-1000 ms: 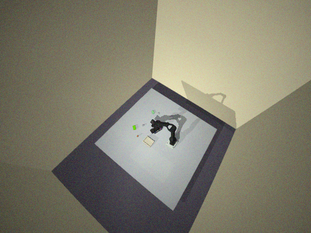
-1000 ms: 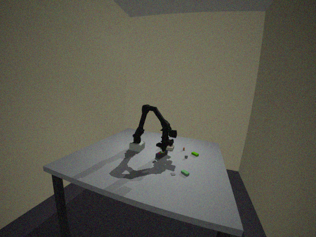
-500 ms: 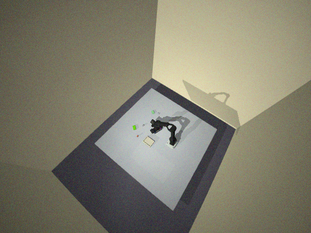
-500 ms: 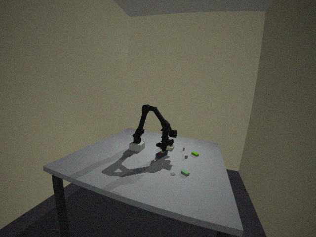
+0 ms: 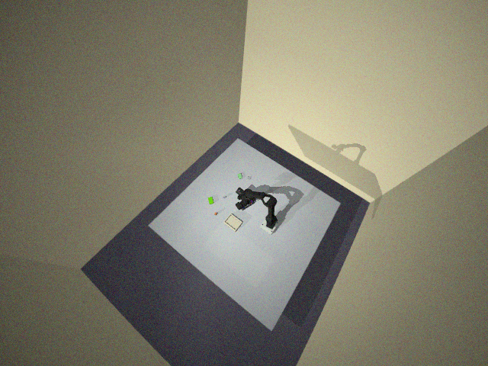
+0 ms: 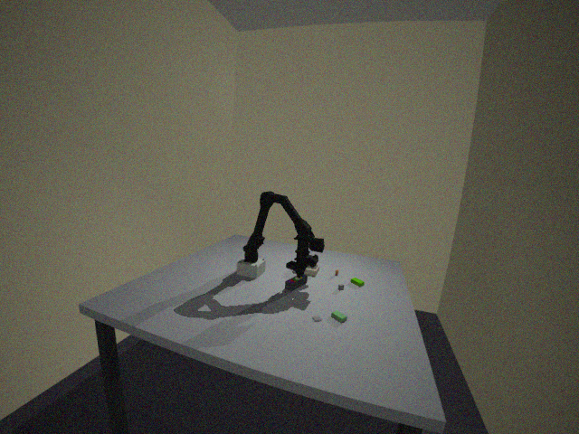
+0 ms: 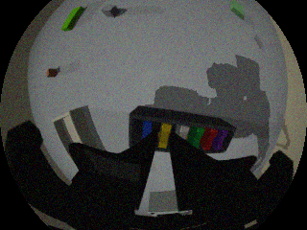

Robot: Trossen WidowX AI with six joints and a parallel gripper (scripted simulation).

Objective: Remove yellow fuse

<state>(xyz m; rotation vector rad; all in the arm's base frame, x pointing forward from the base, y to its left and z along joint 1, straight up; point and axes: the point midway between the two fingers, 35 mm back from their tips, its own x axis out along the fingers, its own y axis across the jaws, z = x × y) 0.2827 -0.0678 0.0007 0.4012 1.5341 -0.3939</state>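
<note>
My gripper tip is now 1 cm above the yellow fuse. Round my gripper tip: cream tray: 2 cm ahead, 19 cm to the left, 3 cm below.
</note>
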